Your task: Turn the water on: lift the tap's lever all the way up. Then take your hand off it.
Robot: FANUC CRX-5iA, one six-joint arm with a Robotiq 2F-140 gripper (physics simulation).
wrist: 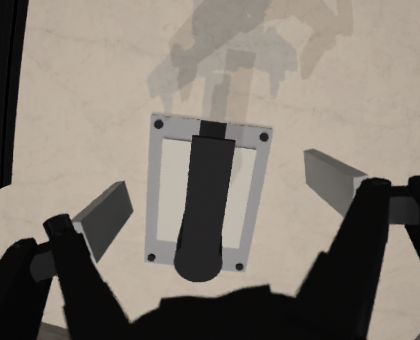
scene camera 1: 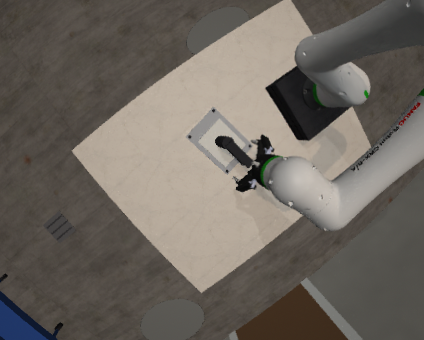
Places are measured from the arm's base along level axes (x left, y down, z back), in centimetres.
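Pixels of known places: gripper, between the fingertips: [wrist: 215, 182] [scene camera 1: 244, 160]; arm's base, origin of its link: [scene camera 1: 317, 92].
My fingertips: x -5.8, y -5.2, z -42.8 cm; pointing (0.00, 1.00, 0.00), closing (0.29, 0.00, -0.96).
Observation:
For each thing: its top centre in the pictures, then the offset to it from my fingertips. "pt": a spot on its surface instead. Level surfaces: height alone.
- black tap, a spot on its surface: [wrist: 207, 200] pt dx -1.7, dy +0.3, dz +0.4 cm
- grey-rimmed plate, centre of its top: [wrist: 202, 203] [scene camera 1: 220, 141] dx -8.6, dy +14.7, dz +0.6 cm
- pale table top, height of its surface: dy +15.9 cm
The black tap [scene camera 1: 235, 151] [wrist: 207, 200] stands on a grey-rimmed plate [scene camera 1: 204, 126] [wrist: 154, 190]. Its long lever points toward the gripper in the scene view, with the far end near the gripper's palm. How high the lever is tilted is hard to tell from above. My gripper [scene camera 1: 246, 160] [wrist: 215, 182] is open and empty, its two fingers spread wide on either side of the lever. In the wrist view a gap shows between the lever and each finger pad.
The pale table top [scene camera 1: 150, 165] [wrist: 80, 100] lies around the plate. The robot's black base block [scene camera 1: 287, 107] stands on the table at the upper right, and its edge shows at the left of the wrist view. The forearm [scene camera 1: 375, 160] reaches in from the right.

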